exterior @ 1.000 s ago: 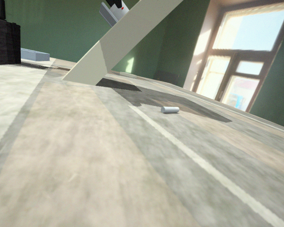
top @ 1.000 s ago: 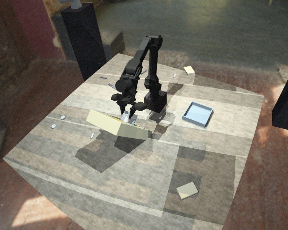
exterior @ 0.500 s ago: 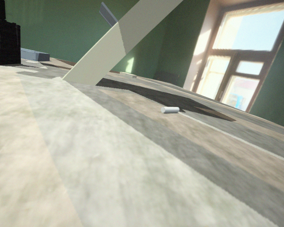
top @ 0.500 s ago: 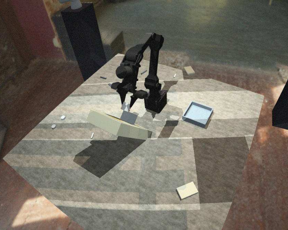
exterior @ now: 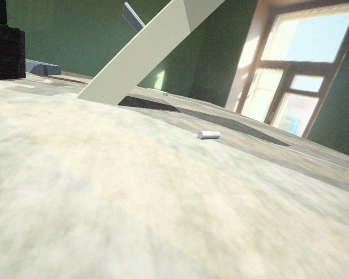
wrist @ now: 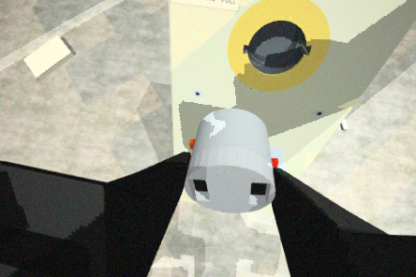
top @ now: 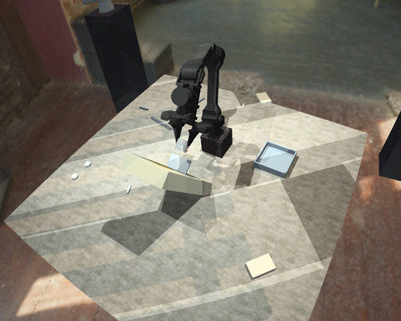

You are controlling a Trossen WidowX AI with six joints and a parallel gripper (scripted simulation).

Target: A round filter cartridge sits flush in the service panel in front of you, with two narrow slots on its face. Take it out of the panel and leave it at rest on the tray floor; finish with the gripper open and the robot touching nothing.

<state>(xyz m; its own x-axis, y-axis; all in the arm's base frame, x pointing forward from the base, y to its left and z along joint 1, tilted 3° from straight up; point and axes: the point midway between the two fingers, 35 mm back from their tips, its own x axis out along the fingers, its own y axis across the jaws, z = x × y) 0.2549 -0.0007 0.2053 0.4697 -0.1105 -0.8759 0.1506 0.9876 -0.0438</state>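
Now: the tray 28 cm behind my gripper tip, 30 cm to the left of it and 27 cm below it. The rest, counted from my gripper tip: cream service panel 6 cm ahead, 4 cm to the right, 11 cm below; then round white filter cartridge right at my gripper tip.
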